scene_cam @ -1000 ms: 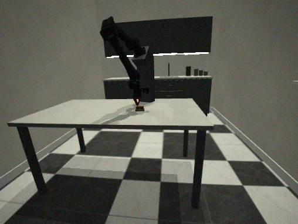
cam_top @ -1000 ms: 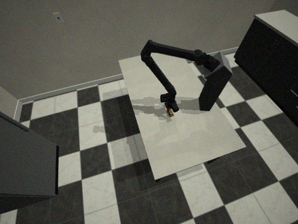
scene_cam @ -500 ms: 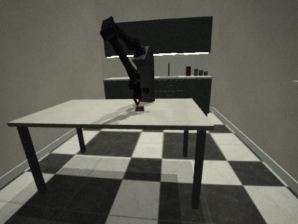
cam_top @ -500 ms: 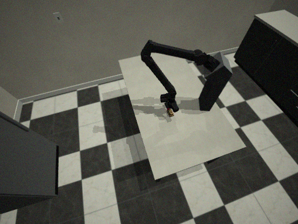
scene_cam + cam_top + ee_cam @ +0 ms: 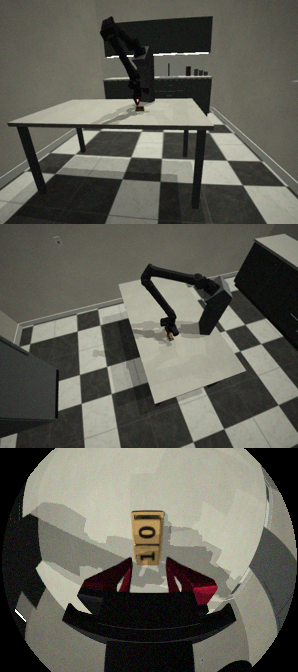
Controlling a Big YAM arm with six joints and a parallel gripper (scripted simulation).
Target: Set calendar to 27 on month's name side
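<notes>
Right now my hand is 50 mm above the wooden tray and 20 mm to the right of it.
</notes>
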